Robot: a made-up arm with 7 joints. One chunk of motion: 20 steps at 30 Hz.
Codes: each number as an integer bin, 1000 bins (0 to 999) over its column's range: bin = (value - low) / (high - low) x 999, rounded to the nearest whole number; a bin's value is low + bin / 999 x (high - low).
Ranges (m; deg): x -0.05..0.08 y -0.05..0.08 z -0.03..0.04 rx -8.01..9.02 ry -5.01..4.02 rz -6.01..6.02
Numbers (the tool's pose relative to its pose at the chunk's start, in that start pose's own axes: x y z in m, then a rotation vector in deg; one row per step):
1: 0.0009 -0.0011 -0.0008 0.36 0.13 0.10
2: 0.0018 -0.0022 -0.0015 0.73 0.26 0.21
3: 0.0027 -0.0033 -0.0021 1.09 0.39 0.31
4: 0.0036 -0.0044 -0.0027 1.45 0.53 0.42
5: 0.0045 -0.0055 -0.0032 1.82 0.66 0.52
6: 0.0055 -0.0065 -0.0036 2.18 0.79 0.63
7: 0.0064 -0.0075 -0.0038 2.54 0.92 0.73
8: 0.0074 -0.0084 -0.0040 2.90 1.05 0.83
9: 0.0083 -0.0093 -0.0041 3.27 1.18 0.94
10: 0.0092 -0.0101 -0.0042 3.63 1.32 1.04
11: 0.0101 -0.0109 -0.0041 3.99 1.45 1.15
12: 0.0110 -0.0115 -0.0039 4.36 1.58 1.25
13: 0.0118 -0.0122 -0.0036 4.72 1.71 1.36
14: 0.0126 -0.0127 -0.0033 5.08 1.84 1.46
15: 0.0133 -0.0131 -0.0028 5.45 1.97 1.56
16: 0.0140 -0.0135 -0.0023 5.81 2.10 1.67
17: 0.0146 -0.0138 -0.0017 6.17 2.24 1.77
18: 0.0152 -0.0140 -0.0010 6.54 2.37 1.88
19: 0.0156 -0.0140 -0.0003 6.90 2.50 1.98
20: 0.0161 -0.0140 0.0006 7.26 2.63 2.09
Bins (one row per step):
1: 391 376 417 491 569 507
2: 398 367 407 513 583 517
3: 405 359 398 534 597 525
4: 412 350 390 555 613 534
5: 419 342 382 577 627 542
6: 426 334 377 598 642 551
7: 433 327 374 619 656 560
8: 441 320 371 640 670 568
9: 448 313 370 662 685 577
10: 455 307 368 683 700 585
11: 462 300 370 704 715 595
12: 469 296 372 726 729 603
13: 475 290 377 747 743 612
14: 481 287 381 768 758 620
15: 486 284 388 790 772 629
16: 492 280 395 811 787 638
17: 496 278 404 832 802 646
18: 501 277 414 854 816 655
19: 504 277 424 875 831 664
20: 508 277 437 896 845 673

